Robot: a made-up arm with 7 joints. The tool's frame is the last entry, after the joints. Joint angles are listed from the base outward.
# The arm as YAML. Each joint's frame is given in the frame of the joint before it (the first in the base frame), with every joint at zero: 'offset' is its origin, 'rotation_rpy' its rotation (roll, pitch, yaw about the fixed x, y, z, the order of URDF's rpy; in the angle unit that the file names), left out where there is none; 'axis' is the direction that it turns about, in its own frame. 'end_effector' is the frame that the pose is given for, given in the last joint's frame.
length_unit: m
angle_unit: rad
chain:
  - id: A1
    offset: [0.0, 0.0, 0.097]
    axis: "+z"
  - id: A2
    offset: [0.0, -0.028, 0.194]
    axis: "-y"
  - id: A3
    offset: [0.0, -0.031, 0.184]
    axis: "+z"
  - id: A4
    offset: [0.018, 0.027, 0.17]
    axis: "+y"
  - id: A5
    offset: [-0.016, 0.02, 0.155]
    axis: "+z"
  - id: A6
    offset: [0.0, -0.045, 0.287]
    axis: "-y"
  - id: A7
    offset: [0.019, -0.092, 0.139]
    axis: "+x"
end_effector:
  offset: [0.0, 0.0, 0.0]
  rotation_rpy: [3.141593, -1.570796, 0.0]
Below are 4 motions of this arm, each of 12 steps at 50 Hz.
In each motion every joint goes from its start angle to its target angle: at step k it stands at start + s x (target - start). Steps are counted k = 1, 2, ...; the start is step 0. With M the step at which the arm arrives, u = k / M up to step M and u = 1 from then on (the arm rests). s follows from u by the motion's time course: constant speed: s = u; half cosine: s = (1 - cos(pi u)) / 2; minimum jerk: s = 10 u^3 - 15 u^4 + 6 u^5.
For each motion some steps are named. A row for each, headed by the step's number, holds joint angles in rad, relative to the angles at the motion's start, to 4 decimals.
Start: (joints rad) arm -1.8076 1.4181 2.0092 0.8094 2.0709 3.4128 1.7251
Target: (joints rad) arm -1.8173 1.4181 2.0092 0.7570 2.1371 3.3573 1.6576
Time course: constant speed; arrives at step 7
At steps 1, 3, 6, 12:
1: -0.0014 0.0000 0.0000 -0.0075 0.0095 -0.0079 -0.0096
3: -0.0042 0.0000 0.0000 -0.0225 0.0284 -0.0238 -0.0289
6: -0.0083 0.0000 0.0000 -0.0449 0.0567 -0.0476 -0.0579
12: -0.0097 0.0000 0.0000 -0.0524 0.0662 -0.0555 -0.0675

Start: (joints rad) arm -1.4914 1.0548 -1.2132 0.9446 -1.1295 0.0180 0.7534
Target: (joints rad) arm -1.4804 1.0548 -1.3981 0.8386 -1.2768 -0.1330 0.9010
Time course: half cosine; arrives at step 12
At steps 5, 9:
5: 0.0041 0.0000 -0.0685 -0.0393 -0.0546 -0.0560 0.0547
9: 0.0094 0.0000 -0.1578 -0.0905 -0.1257 -0.1289 0.1260

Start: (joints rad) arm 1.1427 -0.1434 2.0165 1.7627 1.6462 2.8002 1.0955
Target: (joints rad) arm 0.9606 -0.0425 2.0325 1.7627 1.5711 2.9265 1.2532
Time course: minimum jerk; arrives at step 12
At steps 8, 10, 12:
8: -0.1439 0.0797 0.0126 0.0000 -0.0593 0.0998 0.1246
10: -0.1756 0.0973 0.0154 0.0000 -0.0724 0.1218 0.1521
12: -0.1821 0.1009 0.0160 0.0000 -0.0751 0.1263 0.1577

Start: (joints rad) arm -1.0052 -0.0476 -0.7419 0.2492 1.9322 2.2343 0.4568
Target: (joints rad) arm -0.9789 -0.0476 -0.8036 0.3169 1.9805 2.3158 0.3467
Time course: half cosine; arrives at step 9
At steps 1, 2, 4, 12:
1: 0.0008 0.0000 -0.0019 0.0020 0.0015 0.0025 -0.0033
2: 0.0031 0.0000 -0.0072 0.0079 0.0057 0.0095 -0.0129
4: 0.0109 0.0000 -0.0255 0.0280 0.0200 0.0337 -0.0455
12: 0.0263 0.0000 -0.0617 0.0677 0.0483 0.0815 -0.1101

